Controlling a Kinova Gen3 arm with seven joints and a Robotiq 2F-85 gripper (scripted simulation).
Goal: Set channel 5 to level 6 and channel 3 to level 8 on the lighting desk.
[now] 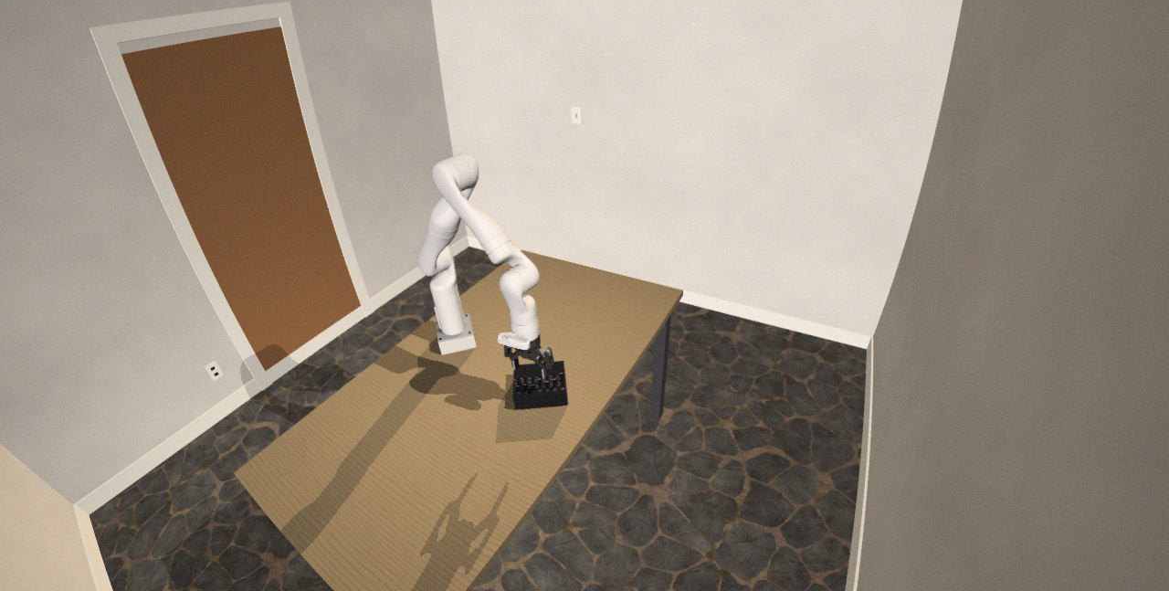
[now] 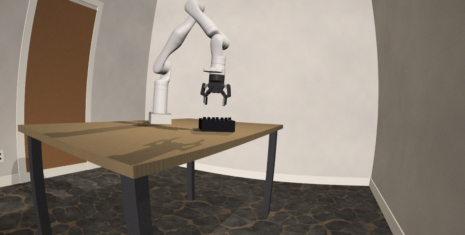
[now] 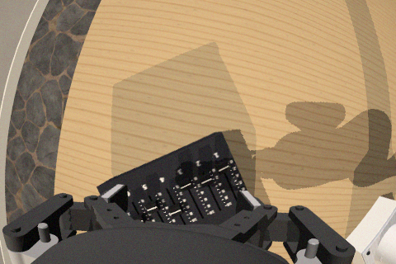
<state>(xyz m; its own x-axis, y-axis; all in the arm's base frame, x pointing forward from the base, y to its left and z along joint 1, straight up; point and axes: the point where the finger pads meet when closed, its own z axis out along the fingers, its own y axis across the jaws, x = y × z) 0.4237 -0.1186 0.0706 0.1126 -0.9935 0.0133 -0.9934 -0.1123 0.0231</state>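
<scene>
My gripper is now 7 cm above the channel 3 fader cap. Also, from my hand: M fader cap (8 cm to the left, 7 cm below, 5 cm ahead); channel 4 fader cap (7 cm below, 3 cm to the left); channel 5 fader cap (7 cm below, 3 cm to the left, 3 cm ahead).
</scene>
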